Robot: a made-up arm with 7 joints. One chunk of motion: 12 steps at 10 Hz.
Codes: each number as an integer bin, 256 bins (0 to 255) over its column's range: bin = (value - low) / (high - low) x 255, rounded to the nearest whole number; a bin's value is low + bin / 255 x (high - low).
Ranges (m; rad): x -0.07..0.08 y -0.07..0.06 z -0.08..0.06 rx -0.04..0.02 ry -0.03..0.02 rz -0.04..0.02
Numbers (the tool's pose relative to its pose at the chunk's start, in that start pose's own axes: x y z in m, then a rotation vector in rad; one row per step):
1: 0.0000 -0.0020 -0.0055 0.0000 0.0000 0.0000
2: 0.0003 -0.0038 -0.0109 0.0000 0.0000 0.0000
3: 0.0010 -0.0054 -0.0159 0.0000 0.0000 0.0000
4: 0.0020 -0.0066 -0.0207 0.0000 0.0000 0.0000
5: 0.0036 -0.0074 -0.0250 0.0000 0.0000 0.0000
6: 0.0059 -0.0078 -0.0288 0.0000 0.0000 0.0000
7: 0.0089 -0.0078 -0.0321 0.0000 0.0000 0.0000
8: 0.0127 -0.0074 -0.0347 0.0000 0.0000 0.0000
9: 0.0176 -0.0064 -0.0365 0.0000 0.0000 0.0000
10: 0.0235 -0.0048 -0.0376 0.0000 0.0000 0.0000
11: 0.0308 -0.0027 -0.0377 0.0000 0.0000 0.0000
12: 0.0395 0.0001 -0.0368 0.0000 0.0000 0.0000
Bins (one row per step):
1: 119 133 136 170 153 170
2: 120 130 126 170 153 170
3: 121 127 117 170 153 170
4: 122 124 108 170 153 170
5: 125 123 100 170 153 170
6: 129 122 93 170 153 170
7: 134 122 87 170 153 170
8: 141 123 83 170 153 170
9: 149 125 79 170 153 170
10: 159 128 77 170 153 170
11: 171 132 77 170 153 170
12: 186 138 79 170 153 170

